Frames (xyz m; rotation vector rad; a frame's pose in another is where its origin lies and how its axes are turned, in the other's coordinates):
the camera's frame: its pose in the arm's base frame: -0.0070 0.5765 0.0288 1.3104 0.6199 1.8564
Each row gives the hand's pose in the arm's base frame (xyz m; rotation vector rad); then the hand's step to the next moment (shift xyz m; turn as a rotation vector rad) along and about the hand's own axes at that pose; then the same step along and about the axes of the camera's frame.
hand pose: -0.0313 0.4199 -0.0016 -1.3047 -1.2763 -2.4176
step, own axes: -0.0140 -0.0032 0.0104 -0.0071 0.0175 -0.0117
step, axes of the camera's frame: -0.0031 -0.0147 0.0095 -0.0169 0.0130 0.0063
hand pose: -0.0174 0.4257 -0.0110 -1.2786 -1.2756 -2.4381
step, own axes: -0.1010 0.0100 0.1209 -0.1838 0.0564 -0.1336
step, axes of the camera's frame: -0.0001 -0.0994 0.1226 -0.2334 -0.0131 0.0135
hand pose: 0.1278 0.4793 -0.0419 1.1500 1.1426 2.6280
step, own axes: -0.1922 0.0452 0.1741 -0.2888 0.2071 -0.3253
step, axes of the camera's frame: -0.0433 -0.0955 0.2414 -0.4701 0.1050 -0.0087
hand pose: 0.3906 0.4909 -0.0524 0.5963 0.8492 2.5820
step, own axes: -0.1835 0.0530 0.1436 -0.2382 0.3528 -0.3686
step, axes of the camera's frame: -0.0341 0.0311 0.2345 -0.4993 0.2518 -0.0657
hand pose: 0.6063 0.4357 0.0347 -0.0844 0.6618 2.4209
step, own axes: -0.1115 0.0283 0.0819 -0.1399 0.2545 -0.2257
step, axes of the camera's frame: 0.0124 0.0801 0.1157 -0.3106 0.1878 -0.0593
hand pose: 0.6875 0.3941 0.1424 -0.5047 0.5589 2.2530
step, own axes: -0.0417 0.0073 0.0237 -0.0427 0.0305 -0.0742
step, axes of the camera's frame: 0.0081 0.0359 0.0316 -0.0884 0.0189 0.0090
